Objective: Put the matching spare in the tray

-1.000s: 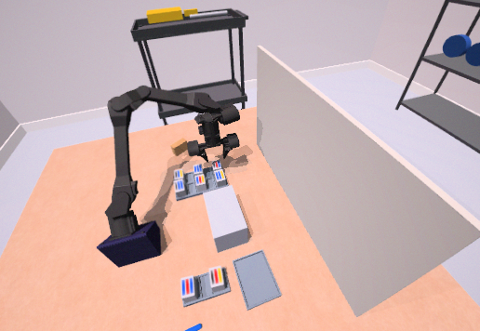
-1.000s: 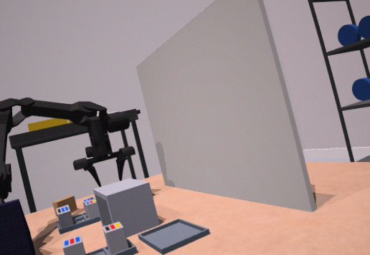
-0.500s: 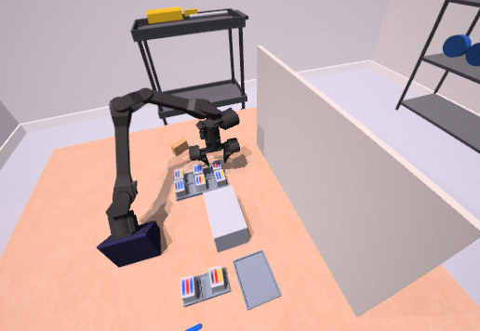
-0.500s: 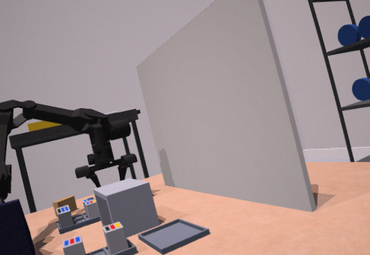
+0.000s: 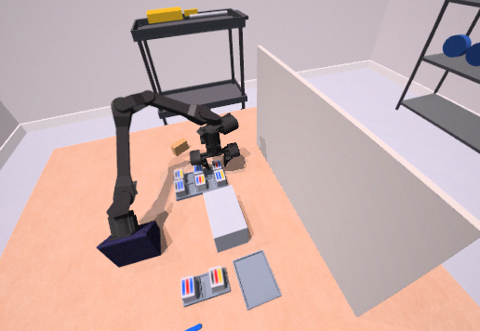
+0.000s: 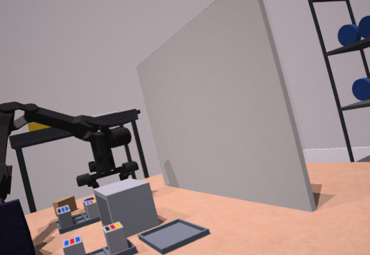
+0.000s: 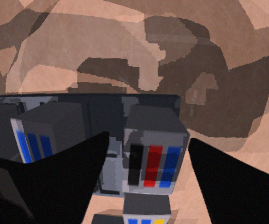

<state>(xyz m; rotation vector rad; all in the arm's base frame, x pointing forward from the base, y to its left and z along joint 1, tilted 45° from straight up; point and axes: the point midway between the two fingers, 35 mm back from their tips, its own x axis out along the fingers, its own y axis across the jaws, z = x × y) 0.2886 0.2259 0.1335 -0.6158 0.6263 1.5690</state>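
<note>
My gripper tip is now 410 mm to the left of the tray, 50 mm short of it and 20 mm above it. The rest, counted from my gripper tip: tall grey panel 240 mm ahead, 210 mm to the right, 200 mm above; then tan block 170 mm to the left, 150 mm behind; then mounted unit 230 mm to the right, 20 mm above.
</note>
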